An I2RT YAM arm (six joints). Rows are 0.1 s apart.
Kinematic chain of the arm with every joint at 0, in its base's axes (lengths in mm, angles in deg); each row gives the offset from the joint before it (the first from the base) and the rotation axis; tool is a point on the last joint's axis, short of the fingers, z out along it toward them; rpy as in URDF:
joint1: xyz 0 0 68 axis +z
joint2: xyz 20 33.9 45.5 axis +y
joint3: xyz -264 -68.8 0 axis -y
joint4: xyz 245 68.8 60 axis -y
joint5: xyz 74 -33.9 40.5 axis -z
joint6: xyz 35.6 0 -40.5 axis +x
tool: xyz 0 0 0 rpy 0 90 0
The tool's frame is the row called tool.
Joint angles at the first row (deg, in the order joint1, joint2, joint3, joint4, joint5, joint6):
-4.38 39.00 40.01 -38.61 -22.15 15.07
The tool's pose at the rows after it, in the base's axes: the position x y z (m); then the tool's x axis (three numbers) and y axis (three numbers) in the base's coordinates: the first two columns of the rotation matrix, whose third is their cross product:
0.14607 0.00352 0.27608 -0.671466 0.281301 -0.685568 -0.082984 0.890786 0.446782
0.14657 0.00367 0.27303 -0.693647 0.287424 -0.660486 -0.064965 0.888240 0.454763
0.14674 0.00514 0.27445 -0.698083 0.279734 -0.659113 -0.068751 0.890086 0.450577
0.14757 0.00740 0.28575 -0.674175 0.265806 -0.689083 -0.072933 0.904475 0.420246
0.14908 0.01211 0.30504 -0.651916 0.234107 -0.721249 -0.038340 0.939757 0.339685
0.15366 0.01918 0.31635 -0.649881 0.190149 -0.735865 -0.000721 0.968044 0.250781
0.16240 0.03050 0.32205 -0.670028 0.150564 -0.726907 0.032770 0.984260 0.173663
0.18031 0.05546 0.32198 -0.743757 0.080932 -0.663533 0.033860 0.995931 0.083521
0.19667 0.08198 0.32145 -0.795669 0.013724 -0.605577 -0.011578 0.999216 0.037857
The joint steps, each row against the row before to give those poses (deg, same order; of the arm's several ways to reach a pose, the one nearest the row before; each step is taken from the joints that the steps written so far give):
0.00 1.01 0.00 -0.50 -2.19 -0.50
0.09 0.68 0.02 -1.18 0.07 0.35
0.67 0.22 0.46 -0.46 0.44 -0.02
1.51 0.15 2.14 -0.09 2.70 0.06
3.63 1.37 4.72 -2.40 7.90 0.00
4.50 2.39 3.61 -2.04 8.48 0.00
5.29 3.78 3.19 -1.99 7.89 1.27
7.74 8.06 4.94 -4.26 7.25 2.71
5.68 7.44 4.79 -2.82 2.30 1.79

